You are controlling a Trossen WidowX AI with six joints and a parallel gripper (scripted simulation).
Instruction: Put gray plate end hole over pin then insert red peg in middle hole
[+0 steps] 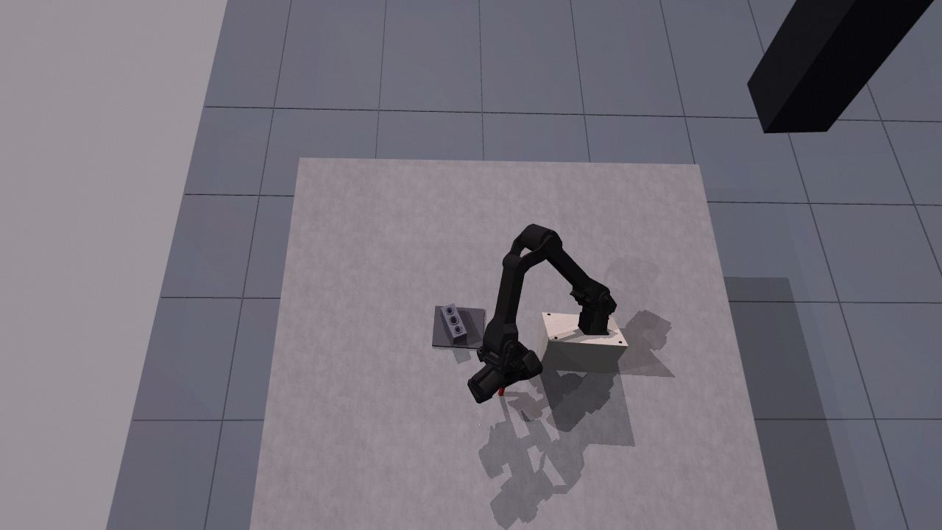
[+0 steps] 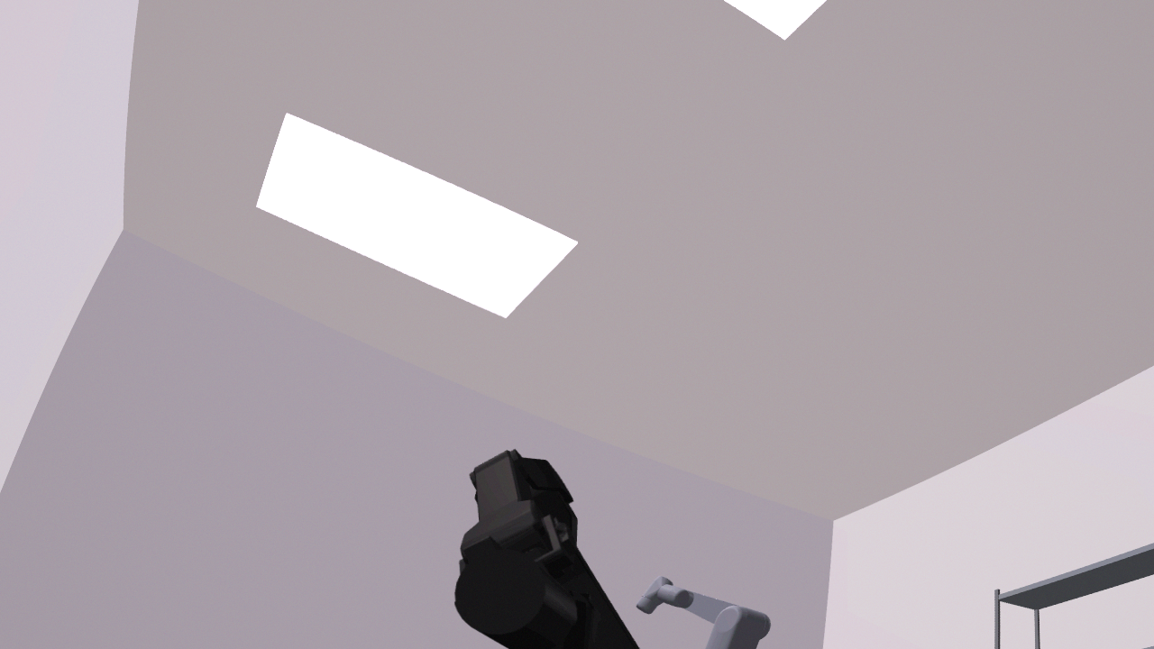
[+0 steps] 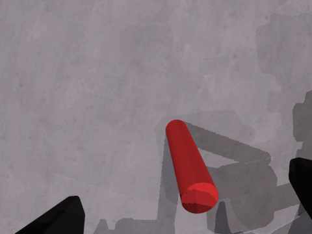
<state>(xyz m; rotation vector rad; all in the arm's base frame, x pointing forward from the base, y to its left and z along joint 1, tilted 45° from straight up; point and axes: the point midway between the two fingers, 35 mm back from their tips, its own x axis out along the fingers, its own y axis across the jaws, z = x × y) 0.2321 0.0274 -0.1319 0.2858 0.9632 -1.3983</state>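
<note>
The red peg is 3 cm below my gripper tip. Round my gripper tip: gray plate (20 cm to the right, 12 cm ahead, 3 cm below).
</note>
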